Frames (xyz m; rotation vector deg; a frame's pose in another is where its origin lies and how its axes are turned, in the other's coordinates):
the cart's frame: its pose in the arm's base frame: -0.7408 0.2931 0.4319 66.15 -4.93 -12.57
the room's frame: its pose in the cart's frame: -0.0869 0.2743 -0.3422 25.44 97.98 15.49
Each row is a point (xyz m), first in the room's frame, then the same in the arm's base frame.
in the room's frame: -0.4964 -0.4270 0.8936
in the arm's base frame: 0.0328 0.1933 -0.0558
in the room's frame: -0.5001 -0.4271 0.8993
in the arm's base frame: 0.0381 0.1893 -0.0571
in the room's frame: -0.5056 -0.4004 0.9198
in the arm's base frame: 0.0625 0.1808 -0.0348
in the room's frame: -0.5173 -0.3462 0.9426
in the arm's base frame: 0.0935 0.1643 0.0138
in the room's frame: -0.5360 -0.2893 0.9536
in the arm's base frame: 0.1129 0.1415 0.0668
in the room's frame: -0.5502 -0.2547 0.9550
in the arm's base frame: 0.1193 0.1252 0.0999
